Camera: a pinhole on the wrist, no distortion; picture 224 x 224 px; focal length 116.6 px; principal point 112.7 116.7 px. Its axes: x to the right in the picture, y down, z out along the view. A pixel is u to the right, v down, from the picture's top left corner.
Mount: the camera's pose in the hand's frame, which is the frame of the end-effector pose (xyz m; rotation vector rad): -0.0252 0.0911 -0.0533 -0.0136 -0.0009 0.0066
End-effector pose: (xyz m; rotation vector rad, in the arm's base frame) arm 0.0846 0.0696 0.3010 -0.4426 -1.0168 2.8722
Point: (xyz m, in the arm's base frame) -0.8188 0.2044 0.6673
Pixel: outside the picture
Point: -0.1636 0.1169 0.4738
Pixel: outside the picture
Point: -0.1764 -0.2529 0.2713
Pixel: 202.4 179.5
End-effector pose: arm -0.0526 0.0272 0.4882 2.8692 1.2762 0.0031
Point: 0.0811 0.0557 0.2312
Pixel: 163.7 110.5
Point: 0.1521 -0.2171 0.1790
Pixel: 107.0 186.5
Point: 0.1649 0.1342 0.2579
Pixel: 215.5 113.7
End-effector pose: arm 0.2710 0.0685 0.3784 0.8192 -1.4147 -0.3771
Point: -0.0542 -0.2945 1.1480
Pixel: outside the picture
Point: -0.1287 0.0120 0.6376
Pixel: 162.4 152.7
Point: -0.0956 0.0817 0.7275
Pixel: 176.2 188.7
